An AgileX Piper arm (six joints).
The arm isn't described. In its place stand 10 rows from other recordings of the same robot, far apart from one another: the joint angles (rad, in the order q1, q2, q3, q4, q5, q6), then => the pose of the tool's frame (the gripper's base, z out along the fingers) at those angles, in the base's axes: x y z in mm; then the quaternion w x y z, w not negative.
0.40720 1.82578 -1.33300 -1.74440 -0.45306 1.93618 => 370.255, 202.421, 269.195, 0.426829, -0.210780, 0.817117, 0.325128
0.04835 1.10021 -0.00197 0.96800 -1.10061 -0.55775 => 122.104, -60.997, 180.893, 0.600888, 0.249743, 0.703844, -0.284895
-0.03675 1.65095 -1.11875 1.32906 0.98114 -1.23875 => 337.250, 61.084, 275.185, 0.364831, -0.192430, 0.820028, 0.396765
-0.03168 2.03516 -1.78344 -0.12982 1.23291 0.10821 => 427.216, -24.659, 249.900, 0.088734, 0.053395, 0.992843, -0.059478
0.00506 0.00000 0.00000 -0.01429 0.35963 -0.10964 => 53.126, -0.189, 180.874, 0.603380, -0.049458, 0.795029, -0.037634
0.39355 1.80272 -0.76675 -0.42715 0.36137 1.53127 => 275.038, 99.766, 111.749, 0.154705, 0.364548, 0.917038, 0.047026
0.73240 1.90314 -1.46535 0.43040 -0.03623 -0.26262 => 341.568, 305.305, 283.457, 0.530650, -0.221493, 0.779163, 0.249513
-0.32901 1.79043 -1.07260 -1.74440 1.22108 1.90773 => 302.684, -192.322, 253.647, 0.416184, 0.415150, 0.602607, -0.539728
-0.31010 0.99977 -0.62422 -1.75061 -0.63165 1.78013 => 201.050, -8.909, 301.144, 0.553171, -0.045826, 0.814415, 0.169203
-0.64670 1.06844 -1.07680 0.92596 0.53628 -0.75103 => 202.687, -106.470, 414.559, 0.623014, 0.162382, 0.765164, -0.003292
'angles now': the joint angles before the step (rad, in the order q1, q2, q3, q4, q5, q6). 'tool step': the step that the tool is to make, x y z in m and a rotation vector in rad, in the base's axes. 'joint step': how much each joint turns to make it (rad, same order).
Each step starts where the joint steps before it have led.
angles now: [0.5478, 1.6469, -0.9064, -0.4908, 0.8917, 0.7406]
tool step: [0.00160, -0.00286, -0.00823, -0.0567, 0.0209, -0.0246]
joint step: [0.0000, 0.0339, 0.0000, -0.0380, 0.0326, 0.0388]
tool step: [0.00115, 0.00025, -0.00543, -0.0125, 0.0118, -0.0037]
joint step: [0.0000, 0.0200, 0.0000, -0.0061, 0.0000, 0.0084]
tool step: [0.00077, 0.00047, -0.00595, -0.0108, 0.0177, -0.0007]
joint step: [0.0000, 0.0211, 0.0000, 0.0000, -0.0001, 0.0008]
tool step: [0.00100, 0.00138, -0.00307, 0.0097, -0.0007, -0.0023]
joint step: [0.0000, 0.0098, 0.0000, 0.0038, -0.0151, 0.0060]
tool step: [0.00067, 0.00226, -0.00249, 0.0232, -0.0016, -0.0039]
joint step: [0.0000, 0.0064, 0.0000, 0.0156, -0.0222, 0.0017]
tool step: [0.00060, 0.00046, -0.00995, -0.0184, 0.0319, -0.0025]
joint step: [0.0000, 0.0347, 0.0000, 0.0024, 0.0024, 0.0000]
